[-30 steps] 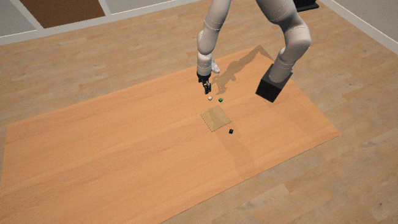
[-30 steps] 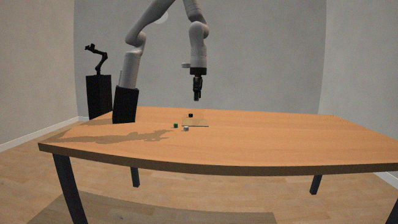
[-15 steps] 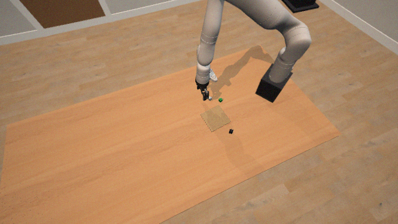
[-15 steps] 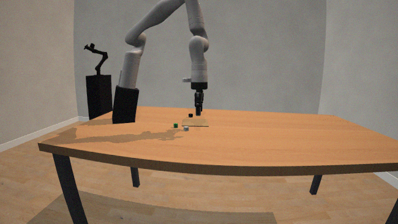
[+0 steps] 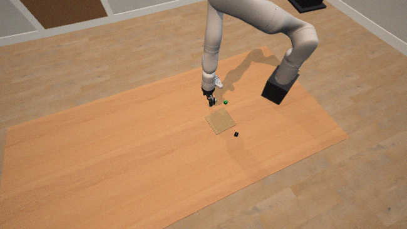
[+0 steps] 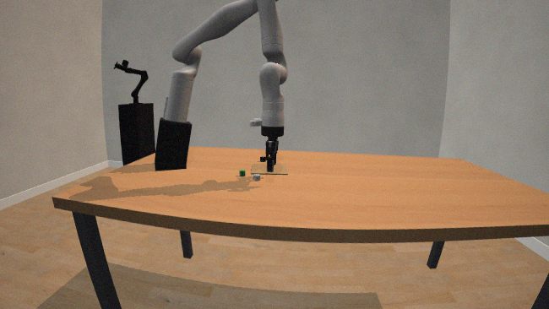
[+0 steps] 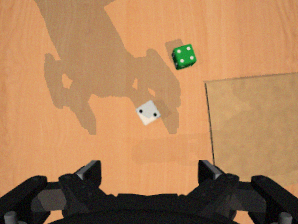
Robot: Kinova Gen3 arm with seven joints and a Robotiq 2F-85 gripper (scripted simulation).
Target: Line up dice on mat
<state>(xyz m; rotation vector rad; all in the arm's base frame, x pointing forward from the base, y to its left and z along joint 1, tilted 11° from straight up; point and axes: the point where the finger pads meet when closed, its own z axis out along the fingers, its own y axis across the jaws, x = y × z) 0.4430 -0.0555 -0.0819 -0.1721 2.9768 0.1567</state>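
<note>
Right now my hand is 5 cm past the white die, 4 cm above it and 1 cm to the left of it. From my hand the other things lie so: black die (25 cm to the left, 10 cm behind, 4 cm below); tan mat (14 cm to the left, 5 cm below, 4 cm behind); green die (11 cm behind, 4 cm below, 2 cm to the left).
</note>
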